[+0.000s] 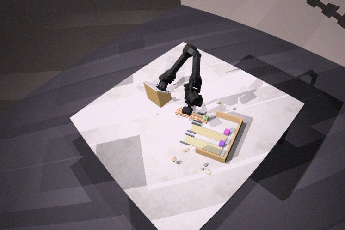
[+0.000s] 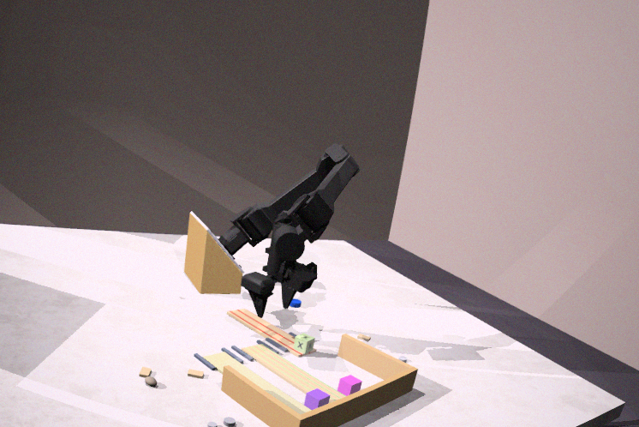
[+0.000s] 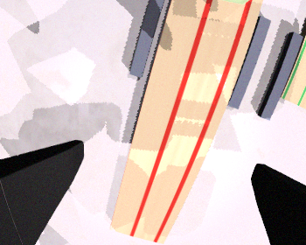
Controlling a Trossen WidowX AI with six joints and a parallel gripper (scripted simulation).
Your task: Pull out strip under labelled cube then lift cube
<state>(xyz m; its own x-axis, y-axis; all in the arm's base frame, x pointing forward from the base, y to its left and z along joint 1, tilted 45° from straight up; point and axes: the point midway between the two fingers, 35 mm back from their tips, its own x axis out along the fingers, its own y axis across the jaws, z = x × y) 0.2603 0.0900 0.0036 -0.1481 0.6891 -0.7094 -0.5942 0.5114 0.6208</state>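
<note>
My gripper tip is now 5 cm above the strip. From my gripper tip the other things lie so: labelled cube (10 cm ahead, 5 cm to the left, 3 cm below); blue object (16 cm behind, 11 cm to the left, 4 cm below).
</note>
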